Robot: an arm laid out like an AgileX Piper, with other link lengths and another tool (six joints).
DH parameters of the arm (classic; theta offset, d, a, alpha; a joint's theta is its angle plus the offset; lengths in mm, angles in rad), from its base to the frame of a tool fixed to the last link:
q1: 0 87.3 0 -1.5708
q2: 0.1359 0 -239.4 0
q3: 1.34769 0 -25.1 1.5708
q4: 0 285.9 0 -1.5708
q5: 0 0 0 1.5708
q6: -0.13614 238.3 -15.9 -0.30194
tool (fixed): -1.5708 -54.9 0 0
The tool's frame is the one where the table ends.
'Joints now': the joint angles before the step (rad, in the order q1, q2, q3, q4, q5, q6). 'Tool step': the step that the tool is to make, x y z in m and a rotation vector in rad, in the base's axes. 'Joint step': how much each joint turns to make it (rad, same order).
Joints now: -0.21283, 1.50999, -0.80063, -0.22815, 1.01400, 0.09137
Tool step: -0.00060, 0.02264, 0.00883, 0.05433, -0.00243, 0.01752
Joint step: 0.04646, -0.04284, -0.00001, 0.07029, 0.04848, -0.01875
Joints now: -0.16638, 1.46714, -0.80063, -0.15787, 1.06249, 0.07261
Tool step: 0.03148, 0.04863, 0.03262, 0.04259, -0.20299, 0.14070
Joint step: 0.14525, -0.11783, 0.00000, 0.06547, -0.08289, -0.01965
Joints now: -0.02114, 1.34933, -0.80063, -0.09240, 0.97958, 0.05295
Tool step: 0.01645, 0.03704, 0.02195, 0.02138, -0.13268, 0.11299
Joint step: 0.11316, -0.06277, -0.00001, 0.01584, -0.07084, -0.00119
